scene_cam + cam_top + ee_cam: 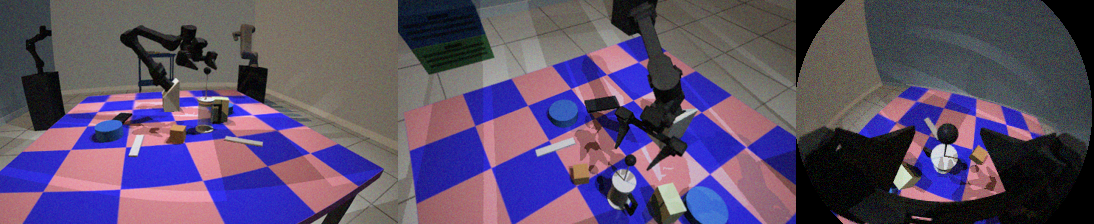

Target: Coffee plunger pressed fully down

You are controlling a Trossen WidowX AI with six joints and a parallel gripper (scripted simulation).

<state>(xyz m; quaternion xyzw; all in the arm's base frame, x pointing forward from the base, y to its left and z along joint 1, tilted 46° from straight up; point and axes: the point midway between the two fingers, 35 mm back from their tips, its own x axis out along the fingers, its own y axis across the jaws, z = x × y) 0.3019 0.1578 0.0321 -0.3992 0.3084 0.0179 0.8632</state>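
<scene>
Right now the coffee press is 130 mm below my gripper tip and 20 mm to the left of it. From my gripper tip the other things lie so: pale yellow box 200 mm below, 110 mm to the left, 90 mm behind; black slab 370 mm to the right, 250 mm below, 210 mm behind.
</scene>
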